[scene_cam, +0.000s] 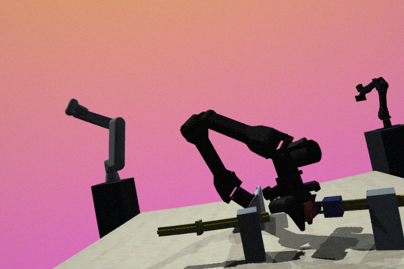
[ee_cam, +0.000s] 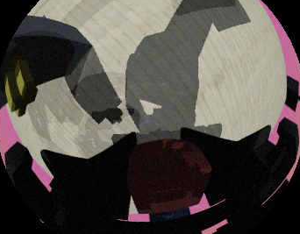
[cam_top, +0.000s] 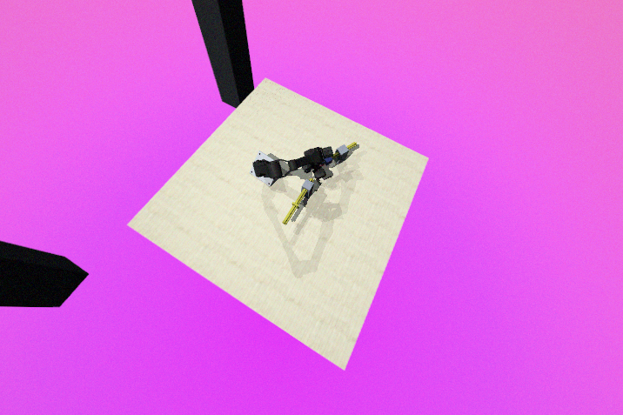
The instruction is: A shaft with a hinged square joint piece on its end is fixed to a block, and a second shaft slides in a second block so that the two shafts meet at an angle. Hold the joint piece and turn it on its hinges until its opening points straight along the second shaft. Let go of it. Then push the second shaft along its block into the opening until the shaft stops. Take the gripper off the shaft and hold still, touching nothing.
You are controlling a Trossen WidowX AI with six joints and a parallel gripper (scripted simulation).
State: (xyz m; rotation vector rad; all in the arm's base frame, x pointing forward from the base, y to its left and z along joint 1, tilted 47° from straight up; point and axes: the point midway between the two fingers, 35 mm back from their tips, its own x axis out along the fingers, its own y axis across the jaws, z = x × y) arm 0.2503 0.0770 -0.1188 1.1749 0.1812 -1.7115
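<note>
Now: the red square joint piece 40 mm above my gripper tip, 10 mm to the left of it and 10 mm ahead of it.
</note>
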